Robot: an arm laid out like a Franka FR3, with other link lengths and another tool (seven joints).
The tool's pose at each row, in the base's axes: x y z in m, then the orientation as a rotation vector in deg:
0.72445 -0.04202 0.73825 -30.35 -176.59 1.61
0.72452 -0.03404 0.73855 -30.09 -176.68 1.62
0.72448 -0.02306 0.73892 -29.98 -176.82 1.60
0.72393 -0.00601 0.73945 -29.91 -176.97 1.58
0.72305 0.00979 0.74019 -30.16 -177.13 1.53
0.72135 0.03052 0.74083 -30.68 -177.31 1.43
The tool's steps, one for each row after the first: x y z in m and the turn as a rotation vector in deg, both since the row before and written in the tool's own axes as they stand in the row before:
0.00260 0.00754 -0.00042 0.00 -0.05 -0.17
0.00368 0.01034 -0.00054 -0.03 -0.12 -0.08
0.00614 0.01590 -0.00079 -0.04 -0.13 -0.06
0.00603 0.01462 -0.00098 -0.07 -0.19 0.14
0.00847 0.01899 -0.00095 -0.11 -0.25 0.31

